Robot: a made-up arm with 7 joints. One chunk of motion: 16 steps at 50 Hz.
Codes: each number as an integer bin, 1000 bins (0 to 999) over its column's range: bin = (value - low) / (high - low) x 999, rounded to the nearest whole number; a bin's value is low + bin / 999 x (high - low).
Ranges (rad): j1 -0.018..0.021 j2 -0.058..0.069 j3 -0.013..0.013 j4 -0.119..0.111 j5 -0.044..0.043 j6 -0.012..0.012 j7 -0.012..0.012
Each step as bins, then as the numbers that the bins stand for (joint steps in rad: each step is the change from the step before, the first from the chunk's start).
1 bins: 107 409 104 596 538 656 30
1 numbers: -0.01382 -0.00601 -0.01029 0.01822 0.00285 0.00376 -0.01128
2 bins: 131 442 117 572 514 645 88
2 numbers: -0.01289 -0.00181 -0.00995 0.01269 0.00076 0.00350 -0.00989
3 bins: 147 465 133 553 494 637 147
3 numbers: -0.01226 0.00111 -0.00954 0.00832 -0.00098 0.00330 -0.00847
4 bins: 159 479 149 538 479 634 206
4 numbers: -0.01179 0.00289 -0.00912 0.00486 -0.00229 0.00323 -0.00705
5 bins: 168 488 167 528 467 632 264
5 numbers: -0.01144 0.00404 -0.00865 0.00256 -0.00333 0.00318 -0.00566
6 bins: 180 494 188 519 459 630 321
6 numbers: -0.01097 0.00480 -0.00811 0.00049 -0.00403 0.00314 -0.00429
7 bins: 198 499 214 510 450 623 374
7 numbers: -0.01027 0.00544 -0.00743 -0.00158 -0.00481 0.00297 -0.00302
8 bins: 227 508 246 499 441 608 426
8 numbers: -0.00914 0.00658 -0.00660 -0.00412 -0.00559 0.00261 -0.00177
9 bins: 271 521 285 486 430 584 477
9 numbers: -0.00742 0.00823 -0.00558 -0.00711 -0.00655 0.00203 -0.00054
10 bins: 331 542 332 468 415 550 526
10 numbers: -0.00508 0.01090 -0.00436 -0.01125 -0.00786 0.00121 0.00064
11 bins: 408 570 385 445 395 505 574
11 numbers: -0.00207 0.01446 -0.00298 -0.01655 -0.00960 0.00013 0.00179
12 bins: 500 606 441 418 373 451 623
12 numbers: 0.00152 0.01904 -0.00152 -0.02276 -0.01152 -0.00117 0.00297
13 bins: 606 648 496 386 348 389 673
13 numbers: 0.00566 0.02438 -0.00009 -0.03013 -0.01369 -0.00265 0.00417
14 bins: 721 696 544 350 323 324 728
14 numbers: 0.01015 0.03048 0.00116 -0.03842 -0.01587 -0.00422 0.00549
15 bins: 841 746 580 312 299 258 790
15 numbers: 0.01483 0.03684 0.00210 -0.04717 -0.01796 -0.00580 0.00698
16 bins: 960 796 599 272 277 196 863
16 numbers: 0.01948 0.04319 0.00259 -0.05638 -0.01988 -0.00729 0.00873
